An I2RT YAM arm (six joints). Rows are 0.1 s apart.
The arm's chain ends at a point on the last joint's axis. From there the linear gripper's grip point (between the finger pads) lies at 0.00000 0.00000 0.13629 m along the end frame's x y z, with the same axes.
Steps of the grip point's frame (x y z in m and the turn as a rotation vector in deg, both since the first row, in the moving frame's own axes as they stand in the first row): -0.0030, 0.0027, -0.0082, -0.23, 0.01, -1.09; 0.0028, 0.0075, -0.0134, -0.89, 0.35, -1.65; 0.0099, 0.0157, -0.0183, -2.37, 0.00, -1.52; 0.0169, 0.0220, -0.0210, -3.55, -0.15, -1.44
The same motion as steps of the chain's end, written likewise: -0.0030, 0.0022, -0.0082, -0.23, 0.01, -1.09; 0.0019, 0.0054, -0.0134, -0.89, 0.35, -1.65; 0.0098, 0.0101, -0.0182, -2.37, 0.00, -1.52; 0.0172, 0.0136, -0.0207, -3.55, -0.15, -1.44
